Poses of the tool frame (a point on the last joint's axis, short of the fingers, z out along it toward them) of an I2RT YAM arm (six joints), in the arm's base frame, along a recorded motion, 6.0 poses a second.
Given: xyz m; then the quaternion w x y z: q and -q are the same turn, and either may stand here.
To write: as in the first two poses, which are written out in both.
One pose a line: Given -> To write
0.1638 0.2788 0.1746 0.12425 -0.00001 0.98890 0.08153 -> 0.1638 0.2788 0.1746 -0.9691 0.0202 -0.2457 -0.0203 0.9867 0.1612
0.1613 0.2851 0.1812 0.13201 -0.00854 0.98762 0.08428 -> 0.1613 0.2851 0.1812 -0.9650 0.0054 -0.2622 -0.0391 0.9856 0.1642
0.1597 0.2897 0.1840 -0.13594 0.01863 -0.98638 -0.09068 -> 0.1597 0.2897 0.1840 -0.9623 -0.0121 -0.2716 -0.0614 0.9829 0.1738
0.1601 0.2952 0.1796 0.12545 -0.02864 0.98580 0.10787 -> 0.1601 0.2952 0.1796 -0.9669 -0.0294 -0.2535 -0.0835 0.9751 0.2055
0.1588 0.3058 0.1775 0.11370 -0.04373 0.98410 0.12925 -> 0.1588 0.3058 0.1775 -0.9703 -0.0567 -0.2351 -0.1155 0.9628 0.2444
